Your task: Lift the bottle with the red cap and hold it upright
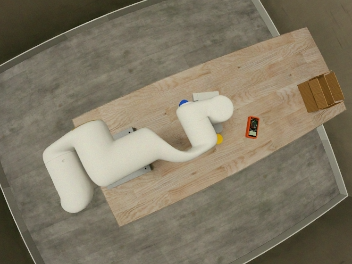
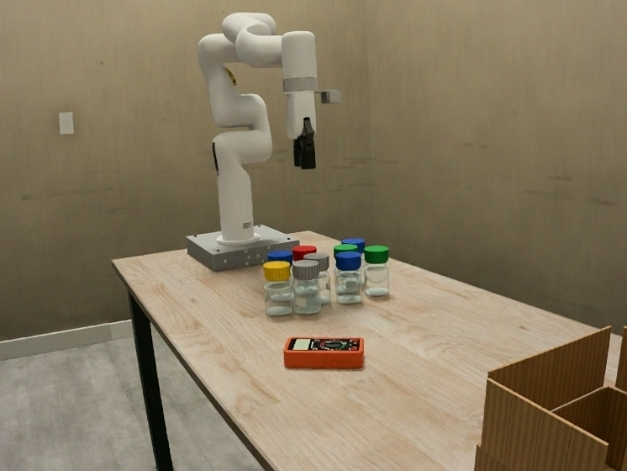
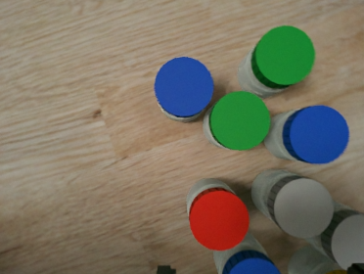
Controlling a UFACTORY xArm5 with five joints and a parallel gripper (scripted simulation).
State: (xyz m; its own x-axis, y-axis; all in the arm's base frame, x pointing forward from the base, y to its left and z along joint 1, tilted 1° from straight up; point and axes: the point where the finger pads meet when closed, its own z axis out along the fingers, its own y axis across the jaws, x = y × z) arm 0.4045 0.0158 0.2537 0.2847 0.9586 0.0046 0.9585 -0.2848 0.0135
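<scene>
Now: the red-capped bottle 25 cm below my hand and 1 cm to the right of it. The rest, counted from my hand: orange multimeter 35 cm ahead, 28 cm below, 16 cm to the right; yellow-capped bottle 25 cm below, 12 cm to the right, 9 cm ahead.
</scene>
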